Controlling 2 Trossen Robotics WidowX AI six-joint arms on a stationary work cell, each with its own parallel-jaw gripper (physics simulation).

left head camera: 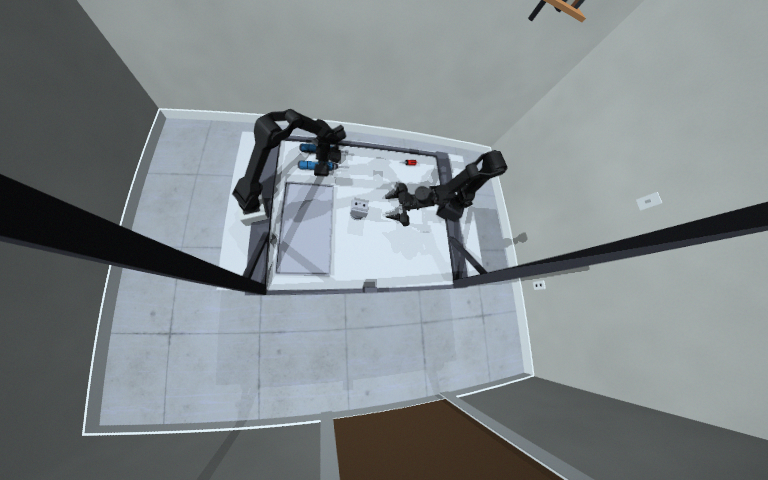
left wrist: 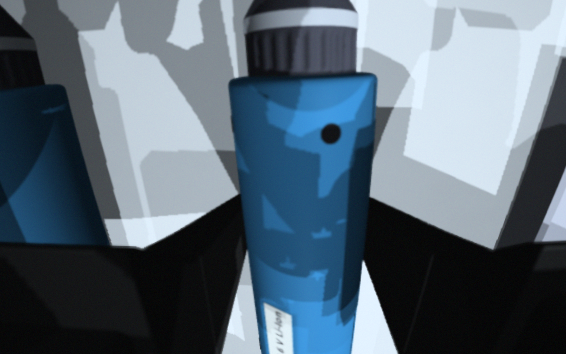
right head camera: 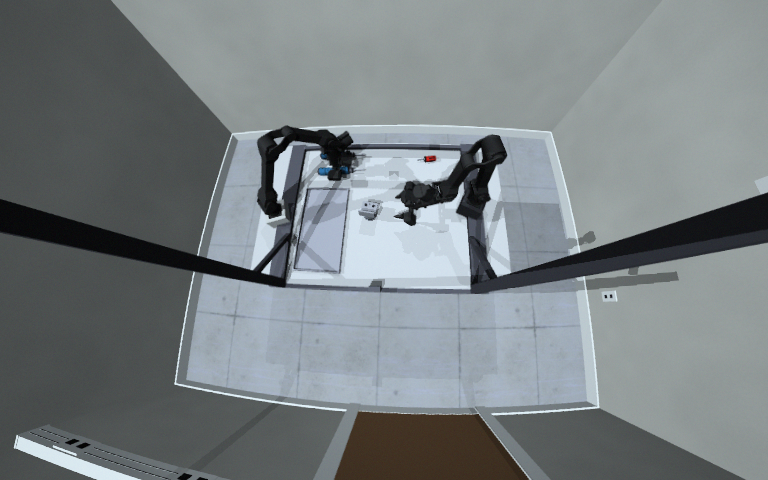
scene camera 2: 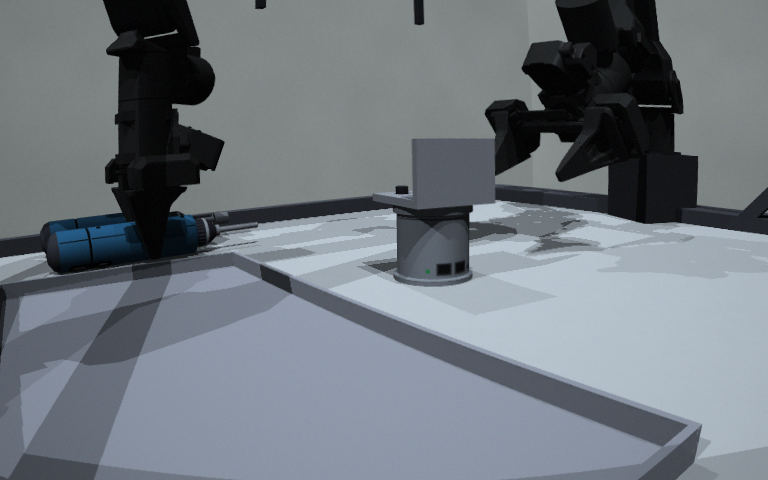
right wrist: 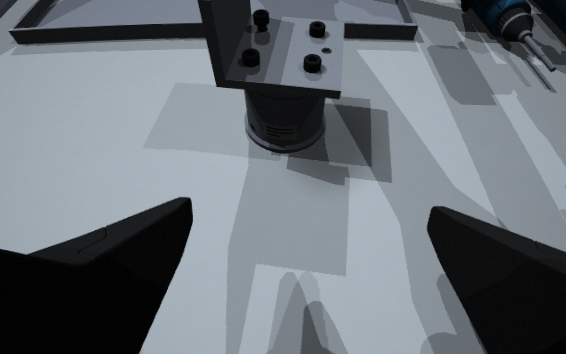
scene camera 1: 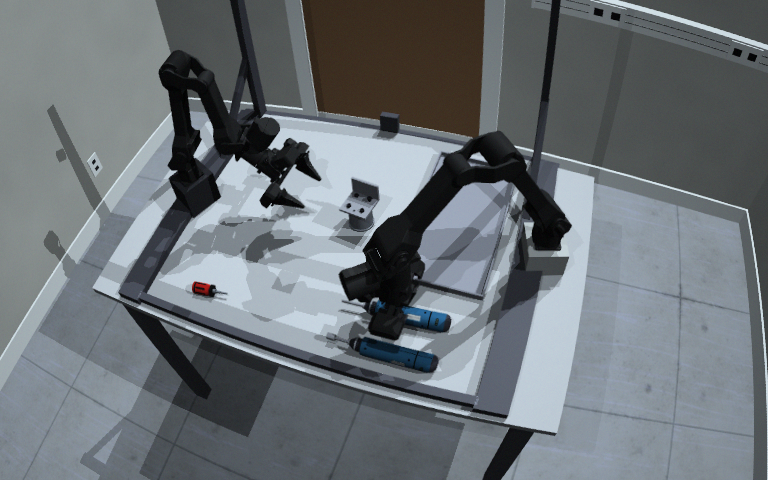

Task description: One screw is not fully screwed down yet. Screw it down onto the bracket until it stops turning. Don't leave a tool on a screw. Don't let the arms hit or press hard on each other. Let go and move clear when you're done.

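A grey bracket with black screws sits on a round grey stand. In the right wrist view one screw, beside the upright plate at the far side, stands higher than the others, its shank showing. A blue electric screwdriver with a thin bit lies on the table. My left gripper points down and is closed against both sides of its body. My right gripper is open and empty, in the air beside the stand.
A second blue driver with a wider tip lies parallel, close to the held one. A shallow grey tray lies beside the stand. A red screwdriver lies near the table edge, on the right arm's side.
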